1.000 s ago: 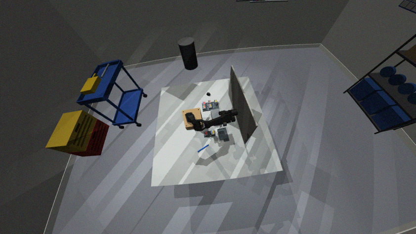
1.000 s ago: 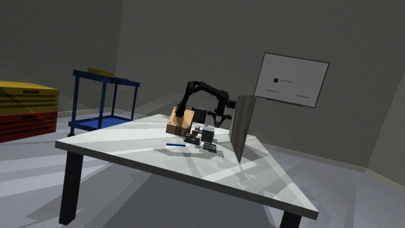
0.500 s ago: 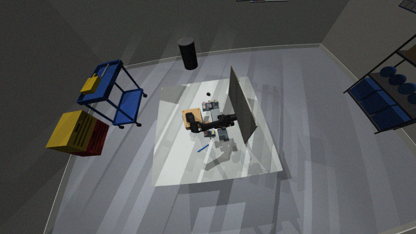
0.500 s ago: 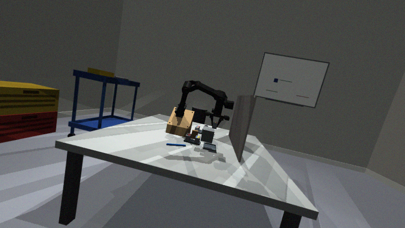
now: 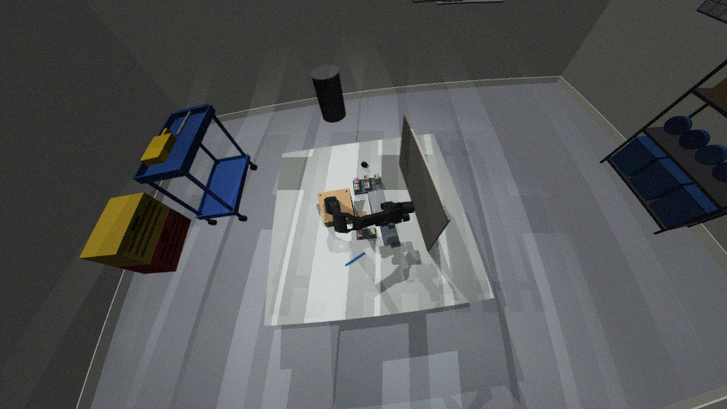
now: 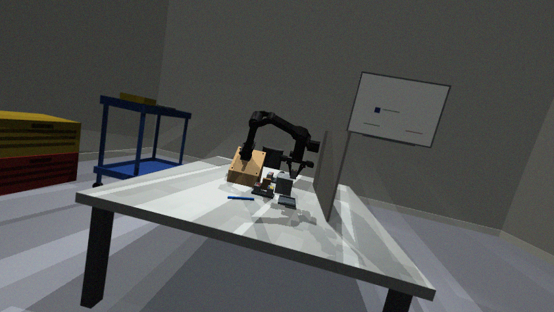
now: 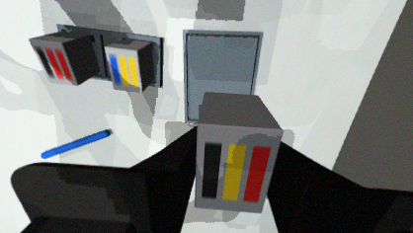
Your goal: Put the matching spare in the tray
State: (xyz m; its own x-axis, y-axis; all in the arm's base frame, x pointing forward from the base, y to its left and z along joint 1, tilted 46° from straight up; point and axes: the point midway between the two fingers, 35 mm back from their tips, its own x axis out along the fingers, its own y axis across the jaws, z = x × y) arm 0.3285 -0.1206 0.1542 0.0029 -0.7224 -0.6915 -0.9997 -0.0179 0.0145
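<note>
My gripper tip is now 15 cm above the flat grey tray. The rest, counted from my gripper tip: tall upright panel 20 cm to the left, 20 cm ahead, 7 cm above; grey mounted unit 20 cm to the left, 10 cm below, 4 cm behind; grey spare block 2 cm above.
</note>
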